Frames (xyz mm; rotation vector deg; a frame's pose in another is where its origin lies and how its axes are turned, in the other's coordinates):
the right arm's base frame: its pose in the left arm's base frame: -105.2 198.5 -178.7 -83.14 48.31 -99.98
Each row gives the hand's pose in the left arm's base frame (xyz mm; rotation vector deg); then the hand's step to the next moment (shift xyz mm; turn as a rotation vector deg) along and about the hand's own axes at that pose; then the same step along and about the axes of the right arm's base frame.
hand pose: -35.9 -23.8 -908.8 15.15 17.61 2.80
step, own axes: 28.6 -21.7 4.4 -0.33 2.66 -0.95
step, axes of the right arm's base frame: 7.6 22.1 27.6 -2.29 -1.50 -0.75
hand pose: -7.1 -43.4 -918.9 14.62 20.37 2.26
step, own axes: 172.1 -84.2 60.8 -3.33 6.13 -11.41
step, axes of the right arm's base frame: 33.5 84.7 179.2 -10.23 1.09 -8.55
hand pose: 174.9 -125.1 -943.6 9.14 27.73 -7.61
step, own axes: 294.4 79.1 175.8 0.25 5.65 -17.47
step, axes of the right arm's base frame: -46.1 8.3 348.8 -14.25 6.83 -9.36
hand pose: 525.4 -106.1 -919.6 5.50 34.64 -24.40
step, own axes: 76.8 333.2 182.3 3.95 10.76 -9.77
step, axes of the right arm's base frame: -185.4 -174.2 292.3 -14.64 3.53 0.02
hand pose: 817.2 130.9 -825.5 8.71 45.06 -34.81
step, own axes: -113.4 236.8 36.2 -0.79 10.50 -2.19
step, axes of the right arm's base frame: -163.7 -185.1 95.9 -9.72 -3.16 3.35
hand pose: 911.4 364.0 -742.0 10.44 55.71 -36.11
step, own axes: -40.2 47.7 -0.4 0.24 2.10 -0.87
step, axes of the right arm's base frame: -34.1 -50.7 12.5 -2.24 -0.18 0.43
